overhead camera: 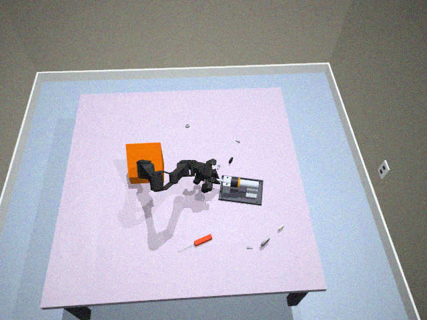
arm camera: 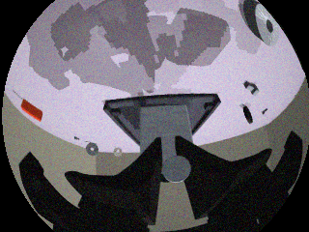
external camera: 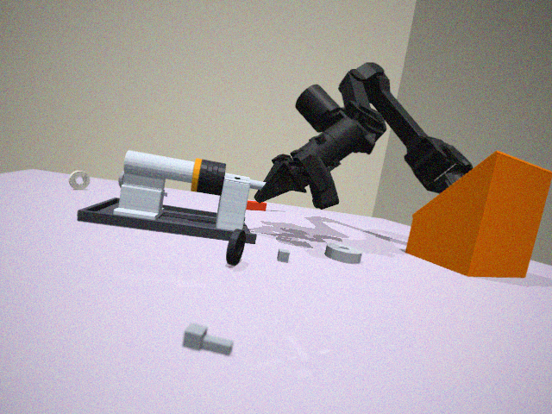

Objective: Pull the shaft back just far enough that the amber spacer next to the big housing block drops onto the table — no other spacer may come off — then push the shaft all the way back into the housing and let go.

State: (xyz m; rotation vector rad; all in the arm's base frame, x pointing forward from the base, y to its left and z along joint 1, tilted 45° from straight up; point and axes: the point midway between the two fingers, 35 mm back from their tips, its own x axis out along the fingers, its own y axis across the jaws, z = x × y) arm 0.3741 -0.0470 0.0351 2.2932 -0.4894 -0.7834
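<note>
Right now the grey shaft is 40 mm ahead of my gripper tip, 20 mm above it and 10 mm to the right of it. Round my gripper tip: grey washer (110 mm to the left, 110 mm behind, 50 mm below); then amber spacer (100 mm ahead, 20 mm above, 10 mm to the right); then black ring (170 mm to the left, 60 mm ahead, 40 mm below).
</note>
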